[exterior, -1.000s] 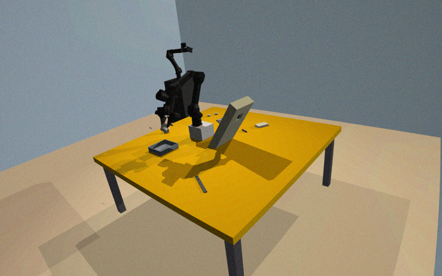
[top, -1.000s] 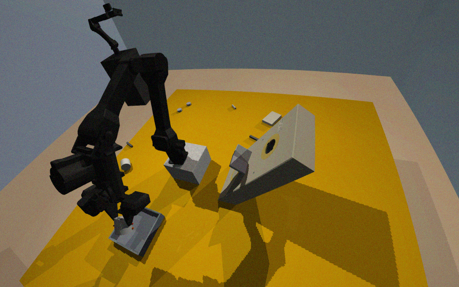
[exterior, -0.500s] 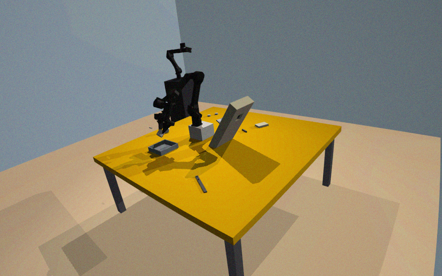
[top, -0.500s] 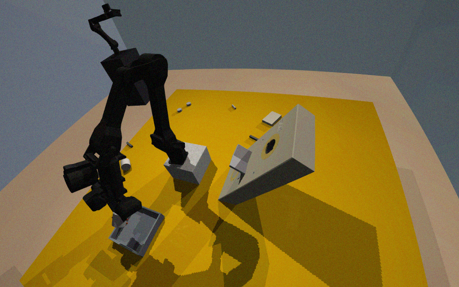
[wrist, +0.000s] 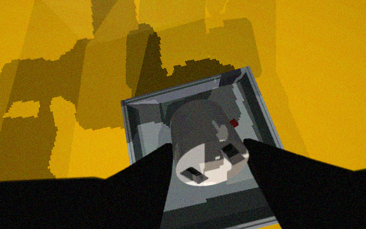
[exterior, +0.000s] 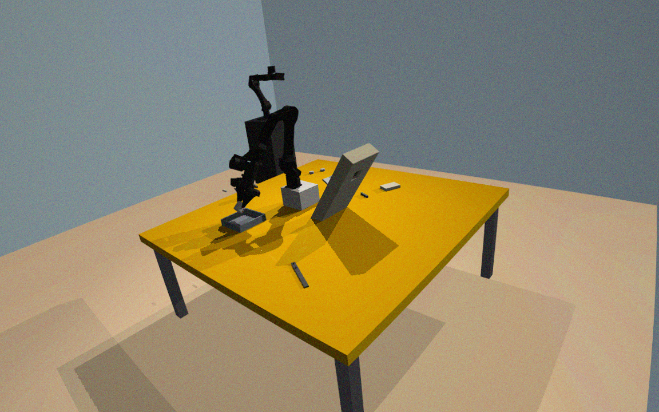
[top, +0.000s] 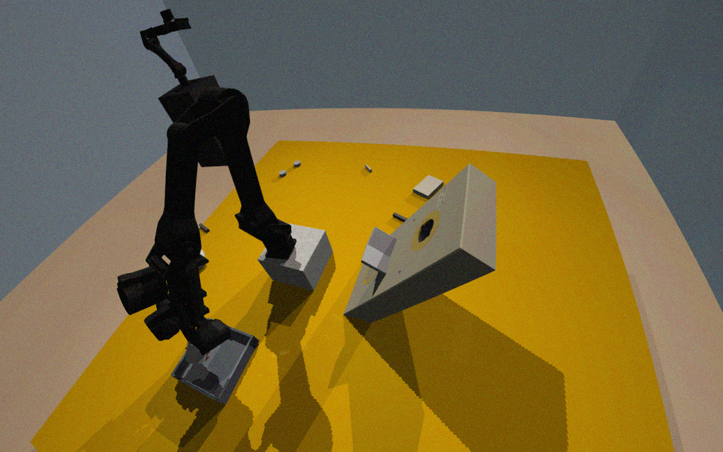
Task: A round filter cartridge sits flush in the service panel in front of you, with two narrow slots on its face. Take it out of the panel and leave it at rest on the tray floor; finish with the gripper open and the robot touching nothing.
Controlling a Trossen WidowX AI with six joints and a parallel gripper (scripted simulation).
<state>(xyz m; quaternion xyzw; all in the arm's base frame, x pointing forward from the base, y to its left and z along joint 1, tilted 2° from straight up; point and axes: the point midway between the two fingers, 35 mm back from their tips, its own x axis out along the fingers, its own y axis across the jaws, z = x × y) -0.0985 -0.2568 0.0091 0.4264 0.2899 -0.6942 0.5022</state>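
Right now my gripper tip is 7 cm above the tray. Round my gripper tip: flat white pad 46 cm ahead, 62 cm to the left, 8 cm below; then beige service panel 43 cm ahead, 23 cm to the left, 8 cm above; then round grey filter cartridge right at my gripper tip.
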